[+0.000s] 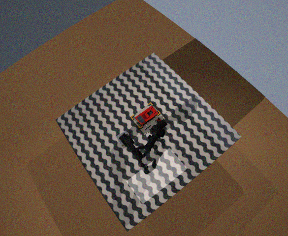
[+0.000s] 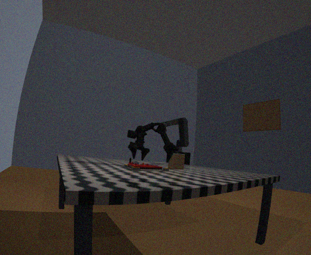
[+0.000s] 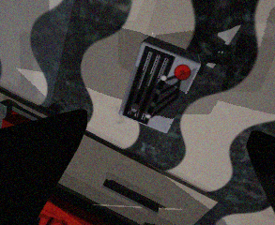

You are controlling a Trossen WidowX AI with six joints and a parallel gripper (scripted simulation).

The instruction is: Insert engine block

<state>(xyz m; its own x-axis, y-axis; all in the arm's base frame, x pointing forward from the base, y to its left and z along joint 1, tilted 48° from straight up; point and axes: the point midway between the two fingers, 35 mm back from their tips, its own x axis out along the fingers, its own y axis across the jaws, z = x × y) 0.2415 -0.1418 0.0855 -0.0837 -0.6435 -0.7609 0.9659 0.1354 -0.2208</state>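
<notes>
Right now my gripper tip is 3 cm above the engine block, 2 cm short of it and 1 cm to the left of it.
</notes>
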